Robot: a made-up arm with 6 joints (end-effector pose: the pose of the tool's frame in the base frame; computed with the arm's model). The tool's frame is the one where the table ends.
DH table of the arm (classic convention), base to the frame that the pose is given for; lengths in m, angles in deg. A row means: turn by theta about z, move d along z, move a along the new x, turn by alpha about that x. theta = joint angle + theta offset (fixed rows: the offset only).
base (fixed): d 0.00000; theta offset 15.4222; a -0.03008; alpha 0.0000
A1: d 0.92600; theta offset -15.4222; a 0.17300; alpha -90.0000
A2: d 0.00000; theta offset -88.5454; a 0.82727; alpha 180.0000
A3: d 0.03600; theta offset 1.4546; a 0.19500; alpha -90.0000
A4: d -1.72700; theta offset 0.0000; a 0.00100; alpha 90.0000
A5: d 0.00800; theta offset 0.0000; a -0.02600; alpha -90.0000
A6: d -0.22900; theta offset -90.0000; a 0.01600; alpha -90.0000
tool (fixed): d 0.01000; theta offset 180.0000; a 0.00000; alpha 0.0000
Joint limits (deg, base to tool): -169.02..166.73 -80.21..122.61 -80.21..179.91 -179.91..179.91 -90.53..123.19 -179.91..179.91
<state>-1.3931 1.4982 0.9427 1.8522 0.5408 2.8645</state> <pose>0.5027 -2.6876 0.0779 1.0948 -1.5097 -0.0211</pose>
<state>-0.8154 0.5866 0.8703 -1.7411 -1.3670 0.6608</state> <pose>1.6722 -1.5401 2.3073 0.5992 -0.6076 2.1413</pose>
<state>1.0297 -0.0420 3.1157 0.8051 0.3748 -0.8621</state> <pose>-0.9379 -1.5479 1.4696 1.1956 2.7474 0.3663</pose>
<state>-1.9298 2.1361 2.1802 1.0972 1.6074 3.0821</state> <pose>-0.7796 -2.5024 0.8351 0.6764 -1.5988 1.3386</pose>
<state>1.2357 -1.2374 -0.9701 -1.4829 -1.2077 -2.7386</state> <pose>0.1385 1.0542 1.8554 2.3230 1.0792 -1.1134</pose>
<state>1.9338 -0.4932 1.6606 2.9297 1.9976 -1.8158</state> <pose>0.3379 -1.0454 3.0739 1.7666 0.6673 -2.0942</pose>
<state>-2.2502 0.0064 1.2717 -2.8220 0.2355 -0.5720</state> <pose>-0.4437 -0.4903 3.6660 -0.7785 -2.5065 1.5672</pose>
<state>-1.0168 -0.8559 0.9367 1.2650 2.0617 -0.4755</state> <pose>-0.4590 0.9922 3.0217 2.4108 -1.1617 -0.5823</pose>
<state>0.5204 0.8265 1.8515 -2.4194 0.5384 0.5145</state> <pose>1.5027 0.7590 3.1715 1.6375 -1.9650 1.4372</pose>
